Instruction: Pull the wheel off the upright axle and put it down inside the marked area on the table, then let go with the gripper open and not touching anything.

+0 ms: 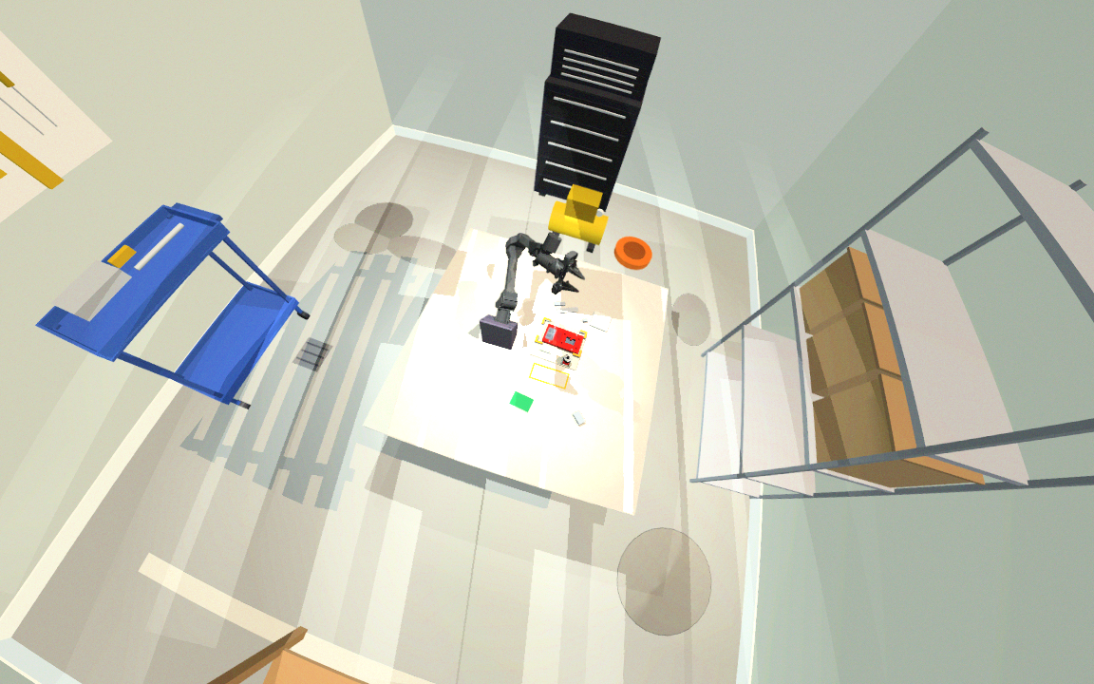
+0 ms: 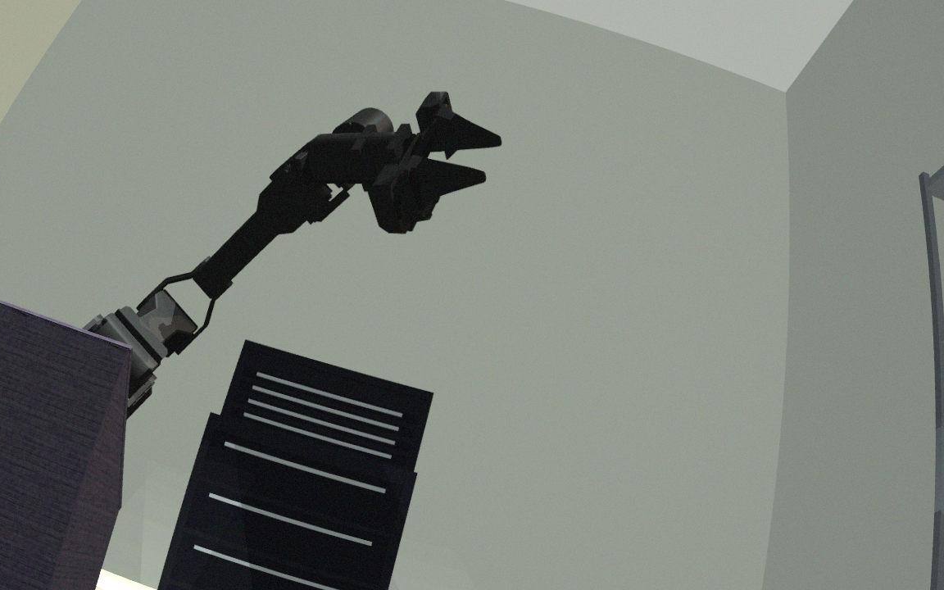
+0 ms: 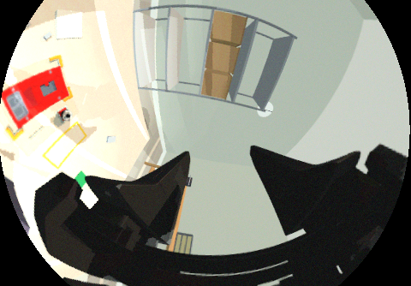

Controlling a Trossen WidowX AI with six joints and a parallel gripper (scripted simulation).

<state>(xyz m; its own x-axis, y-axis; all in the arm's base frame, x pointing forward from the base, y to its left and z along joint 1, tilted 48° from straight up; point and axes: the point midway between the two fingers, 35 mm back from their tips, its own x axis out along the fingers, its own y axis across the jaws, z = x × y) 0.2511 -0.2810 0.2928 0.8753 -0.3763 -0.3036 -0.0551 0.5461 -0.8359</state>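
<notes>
The wheel lies 50 mm ahead of my gripper tip, 80 mm to the right of it and 500 mm below it.
</notes>
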